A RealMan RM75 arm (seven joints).
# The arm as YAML. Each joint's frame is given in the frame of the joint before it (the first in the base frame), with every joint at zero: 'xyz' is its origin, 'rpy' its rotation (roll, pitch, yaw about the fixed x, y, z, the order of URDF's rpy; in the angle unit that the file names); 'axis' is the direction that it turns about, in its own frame. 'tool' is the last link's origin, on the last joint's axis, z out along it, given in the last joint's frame.
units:
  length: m
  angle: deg
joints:
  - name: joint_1
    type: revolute
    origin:
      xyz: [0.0, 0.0, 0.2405]
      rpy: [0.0, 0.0, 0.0]
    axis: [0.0, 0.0, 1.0]
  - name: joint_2
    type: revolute
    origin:
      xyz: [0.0, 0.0, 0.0]
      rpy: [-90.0, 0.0, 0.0]
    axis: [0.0, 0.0, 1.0]
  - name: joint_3
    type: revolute
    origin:
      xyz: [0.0, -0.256, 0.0]
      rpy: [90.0, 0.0, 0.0]
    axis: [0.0, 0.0, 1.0]
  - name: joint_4
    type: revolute
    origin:
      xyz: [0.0, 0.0, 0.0]
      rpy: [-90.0, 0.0, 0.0]
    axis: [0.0, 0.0, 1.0]
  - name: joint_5
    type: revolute
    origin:
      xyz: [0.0, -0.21, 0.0]
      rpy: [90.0, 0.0, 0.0]
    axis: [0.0, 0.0, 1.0]
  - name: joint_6
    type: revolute
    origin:
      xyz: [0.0, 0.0, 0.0]
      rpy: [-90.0, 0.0, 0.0]
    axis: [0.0, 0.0, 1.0]
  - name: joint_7
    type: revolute
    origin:
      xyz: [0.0, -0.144, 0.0]
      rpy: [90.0, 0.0, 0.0]
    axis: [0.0, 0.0, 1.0]
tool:
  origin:
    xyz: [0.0, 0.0, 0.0]
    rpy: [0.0, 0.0, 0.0]
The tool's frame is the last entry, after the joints.
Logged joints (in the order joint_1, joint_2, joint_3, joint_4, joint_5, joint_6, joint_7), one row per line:
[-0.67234, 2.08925, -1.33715, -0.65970, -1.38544, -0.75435, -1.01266]
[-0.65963, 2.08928, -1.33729, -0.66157, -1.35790, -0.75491, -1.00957]
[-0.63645, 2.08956, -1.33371, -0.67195, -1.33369, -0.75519, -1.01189]
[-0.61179, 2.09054, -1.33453, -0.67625, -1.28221, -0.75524, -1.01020]
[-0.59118, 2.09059, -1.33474, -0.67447, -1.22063, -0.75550, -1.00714]
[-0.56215, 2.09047, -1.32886, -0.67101, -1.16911, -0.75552, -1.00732]
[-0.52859, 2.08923, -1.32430, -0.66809, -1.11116, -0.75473, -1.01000]
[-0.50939, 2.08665, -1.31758, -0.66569, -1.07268, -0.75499, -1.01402]
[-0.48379, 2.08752, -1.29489, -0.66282, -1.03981, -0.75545, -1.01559]
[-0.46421, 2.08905, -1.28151, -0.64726, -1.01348, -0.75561, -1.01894]
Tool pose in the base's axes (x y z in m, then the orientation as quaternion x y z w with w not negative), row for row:
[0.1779, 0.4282, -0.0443, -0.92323, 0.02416, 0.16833, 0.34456]
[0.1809, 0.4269, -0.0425, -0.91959, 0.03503, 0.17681, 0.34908]
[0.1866, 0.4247, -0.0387, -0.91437, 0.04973, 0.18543, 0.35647]
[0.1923, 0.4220, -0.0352, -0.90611, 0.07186, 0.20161, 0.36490]
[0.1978, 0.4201, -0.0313, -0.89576, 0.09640, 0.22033, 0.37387]
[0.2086, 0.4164, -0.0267, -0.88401, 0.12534, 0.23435, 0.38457]
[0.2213, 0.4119, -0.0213, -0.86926, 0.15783, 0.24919, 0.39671]
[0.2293, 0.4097, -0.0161, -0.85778, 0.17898, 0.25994, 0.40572]
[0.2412, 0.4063, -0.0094, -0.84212, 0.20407, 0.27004, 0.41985]
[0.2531, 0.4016, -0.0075, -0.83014, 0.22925, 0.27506, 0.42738]
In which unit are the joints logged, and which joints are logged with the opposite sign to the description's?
The joints are logged in radians. Opposite sign: joint_1, joint_7.
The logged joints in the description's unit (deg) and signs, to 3 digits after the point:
[38.522, 119.705, -76.613, -37.798, -79.380, -43.221, 58.021]
[37.794, 119.707, -76.621, -37.905, -77.802, -43.253, 57.844]
[36.466, 119.723, -76.416, -38.500, -76.415, -43.269, 57.977]
[35.053, 119.779, -76.463, -38.746, -73.465, -43.272, 57.880]
[33.872, 119.782, -76.475, -38.644, -69.937, -43.287, 57.705]
[32.209, 119.775, -76.138, -38.446, -66.985, -43.288, 57.715]
[30.286, 119.704, -75.877, -38.279, -63.665, -43.243, 57.869]
[29.186, 119.556, -75.492, -38.141, -61.460, -43.258, 58.099]
[27.719, 119.606, -74.192, -37.977, -59.577, -43.284, 58.189]
[26.597, 119.694, -73.425, -37.085, -58.068, -43.293, 58.381]

